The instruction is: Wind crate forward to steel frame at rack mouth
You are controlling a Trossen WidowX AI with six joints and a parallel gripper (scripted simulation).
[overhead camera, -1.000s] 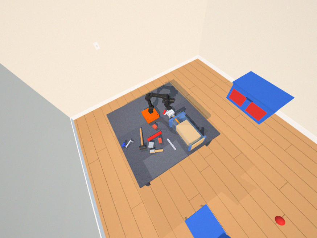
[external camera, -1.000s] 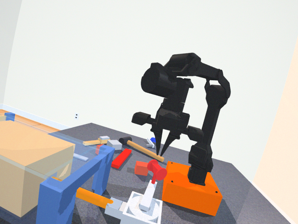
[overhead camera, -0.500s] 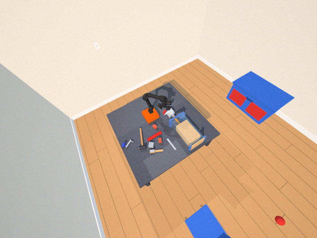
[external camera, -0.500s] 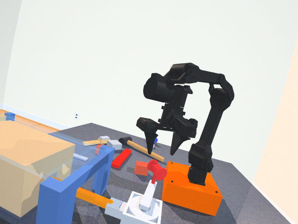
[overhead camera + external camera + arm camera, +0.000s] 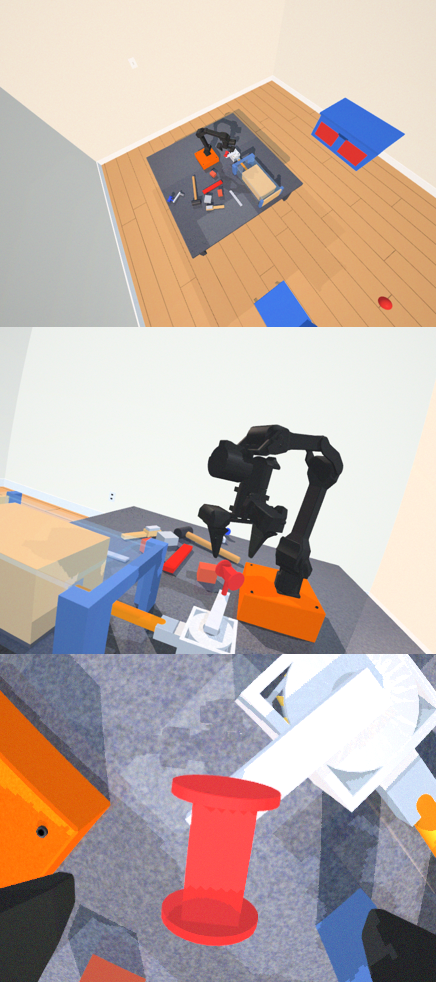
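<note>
Now: gripper tip 6 cm above the red knob. The rest, counted from my gripper tip: blue frame (16 cm ahead, 10 cm to the left, 8 cm below); white winch (16 cm below, 9 cm to the left, 1 cm behind); winch handle (9 cm below, 4 cm to the left).
</note>
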